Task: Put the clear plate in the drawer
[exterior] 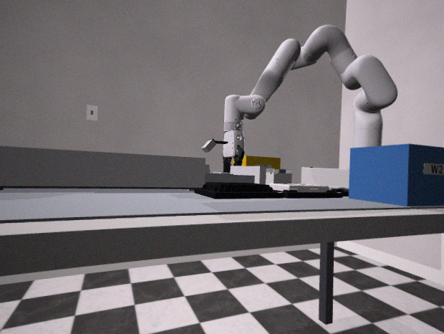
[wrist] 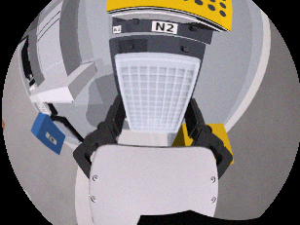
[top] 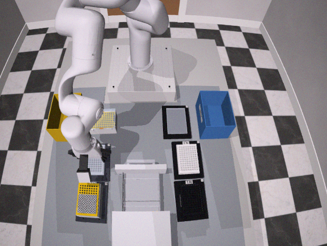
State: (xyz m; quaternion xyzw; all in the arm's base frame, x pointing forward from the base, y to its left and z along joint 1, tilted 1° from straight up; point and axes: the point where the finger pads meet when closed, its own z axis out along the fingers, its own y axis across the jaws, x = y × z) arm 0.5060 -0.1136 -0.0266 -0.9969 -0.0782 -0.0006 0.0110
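Right now the dark nest N4 is 5 cm below my hand. Round my hand: yellow bin 16 cm to the right, 16 cm behind, 1 cm below; then clear plate 1 cm below; then yellow tube rack 16 cm ahead, 1 cm to the left.
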